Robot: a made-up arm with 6 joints.
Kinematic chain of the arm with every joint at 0, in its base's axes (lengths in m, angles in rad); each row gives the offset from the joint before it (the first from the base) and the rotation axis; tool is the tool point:
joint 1: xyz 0 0 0.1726 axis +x
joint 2: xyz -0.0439 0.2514 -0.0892 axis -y
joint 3: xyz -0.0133 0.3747 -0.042 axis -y
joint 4: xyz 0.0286 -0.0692 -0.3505 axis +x
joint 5: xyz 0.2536 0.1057 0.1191 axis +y
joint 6: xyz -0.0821 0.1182 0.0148 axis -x
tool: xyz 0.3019 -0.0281 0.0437
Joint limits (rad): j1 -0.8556..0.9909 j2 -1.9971..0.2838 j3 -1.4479..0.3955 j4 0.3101..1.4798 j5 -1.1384..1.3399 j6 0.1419..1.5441
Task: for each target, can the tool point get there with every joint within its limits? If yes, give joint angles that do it. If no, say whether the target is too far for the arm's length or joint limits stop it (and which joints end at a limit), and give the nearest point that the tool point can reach.
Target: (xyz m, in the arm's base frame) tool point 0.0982 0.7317 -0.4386
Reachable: yes | joints -0.0085 -0.7310 -0.2169 0.5324 0.3637 1.3689
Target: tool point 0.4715 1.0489 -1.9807
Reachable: no: too far | nearest point 0.1496 0.4550 -0.7616 | short by 1.394 m
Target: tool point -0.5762 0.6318 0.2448
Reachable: yes | joints 0.4062 -1.6276 -1.0166 1.2874 0.7913 0.4708
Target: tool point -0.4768 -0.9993 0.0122
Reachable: no: joint limits stop it (at a limit: joint 1, joint 3, joint 4, joint 6) | nearest point -0.2649 -0.1965 -0.3370 | short by 0.901 m
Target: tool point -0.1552 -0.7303 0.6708
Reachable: no: joint limits stop it (at a limit: joint 1, joint 2, joint 3, joint 4, joint 6) | nearest point -0.3537 0.0021 0.4506 | short by 0.790 m
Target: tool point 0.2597 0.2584 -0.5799
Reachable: yes | joints -0.5273 0.0529 -0.8613 0.7631 -0.0556 1.0257
